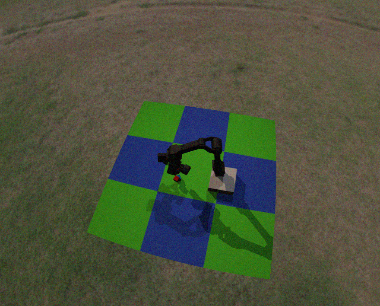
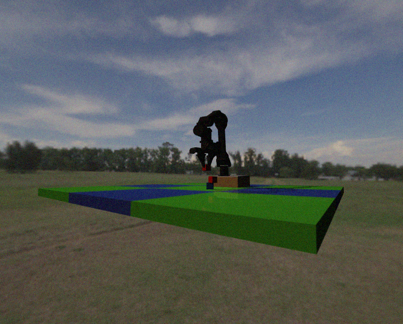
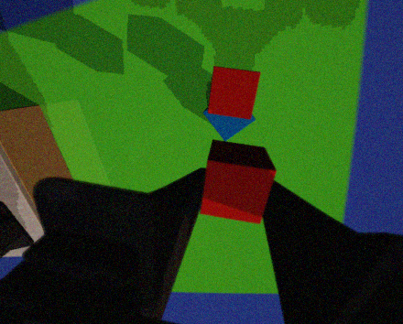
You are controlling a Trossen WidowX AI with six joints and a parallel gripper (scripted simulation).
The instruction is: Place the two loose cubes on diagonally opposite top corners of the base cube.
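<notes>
Now: gripper tip 60 mm above the red cube, 40 mm to the right of it and 10 mm short of it. Round my gripper tip: blue cube 100 mm below, 20 mm to the left.
</notes>
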